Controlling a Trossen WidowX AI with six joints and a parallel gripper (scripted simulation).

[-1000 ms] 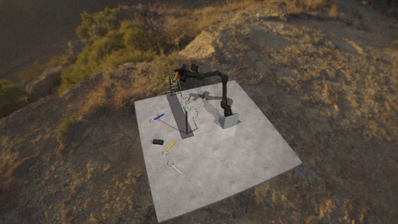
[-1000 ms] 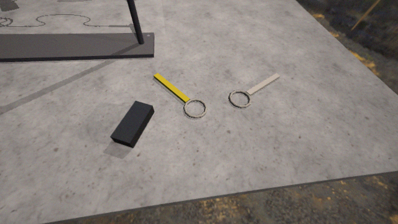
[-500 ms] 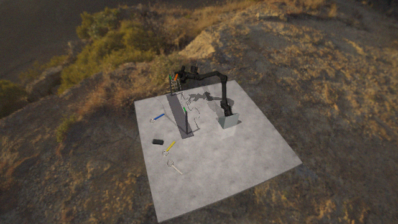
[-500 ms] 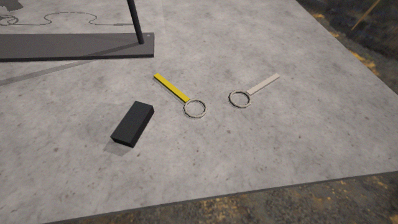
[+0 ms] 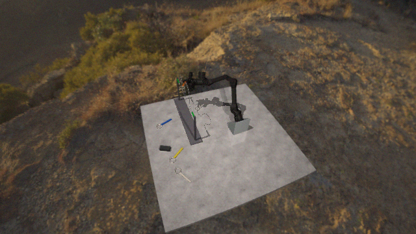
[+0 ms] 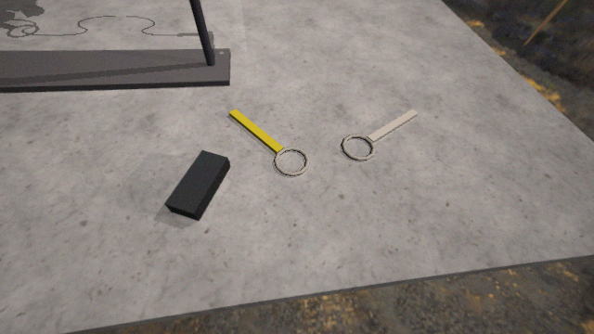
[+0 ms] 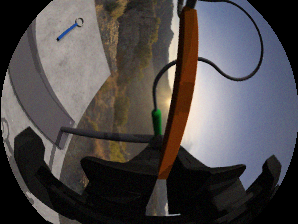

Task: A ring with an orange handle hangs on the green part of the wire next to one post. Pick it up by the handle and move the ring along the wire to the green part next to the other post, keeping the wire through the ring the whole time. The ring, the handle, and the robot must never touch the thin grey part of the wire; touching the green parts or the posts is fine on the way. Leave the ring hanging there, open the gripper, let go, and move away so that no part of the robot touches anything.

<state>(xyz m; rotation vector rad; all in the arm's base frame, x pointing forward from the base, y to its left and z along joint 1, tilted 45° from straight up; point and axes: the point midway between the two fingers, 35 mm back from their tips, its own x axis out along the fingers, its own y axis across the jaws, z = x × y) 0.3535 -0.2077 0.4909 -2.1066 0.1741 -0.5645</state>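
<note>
Now: the orange-handled ring 1 cm ahead of my gripper tip, 9 cm to the left of it and 2 cm above it. Round my gripper tip: black block (30 cm ahead, 52 cm to the left, 29 cm below); then blue-handled ring (27 cm ahead, 22 cm to the left, 30 cm below); then yellow-handled ring (24 cm ahead, 62 cm to the left, 30 cm below).
</note>
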